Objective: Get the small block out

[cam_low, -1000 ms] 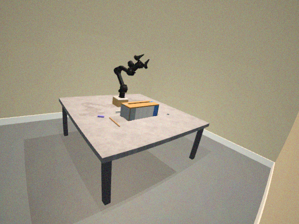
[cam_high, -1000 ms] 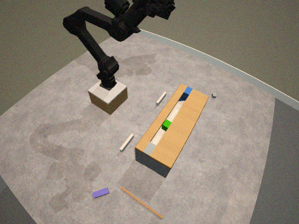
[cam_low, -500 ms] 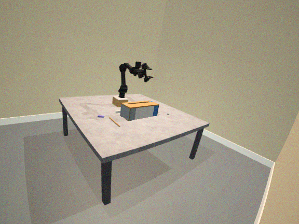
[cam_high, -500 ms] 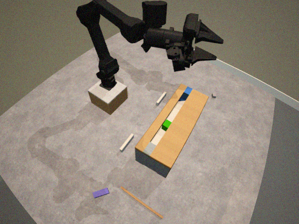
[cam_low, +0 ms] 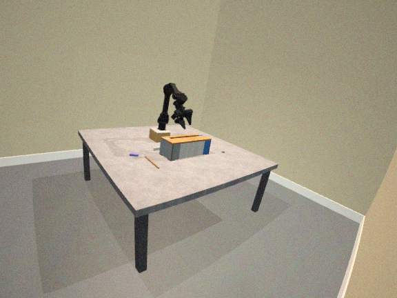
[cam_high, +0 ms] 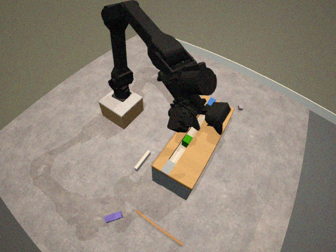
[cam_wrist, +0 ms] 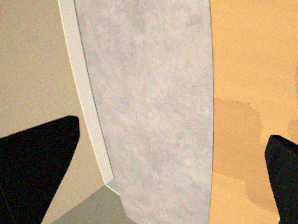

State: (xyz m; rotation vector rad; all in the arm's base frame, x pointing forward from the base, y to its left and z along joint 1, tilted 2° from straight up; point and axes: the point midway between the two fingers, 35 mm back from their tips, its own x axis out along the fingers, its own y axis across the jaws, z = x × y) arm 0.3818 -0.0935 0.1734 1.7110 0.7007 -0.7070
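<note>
The green block is 6 cm behind my gripper tip, 2 cm to the left of it and 14 cm below it. Also, from my gripper tip: long box 7 cm behind, 5 cm to the left, 16 cm below; thin orange stick 1 cm behind, 28 cm to the right, 22 cm below.
</note>
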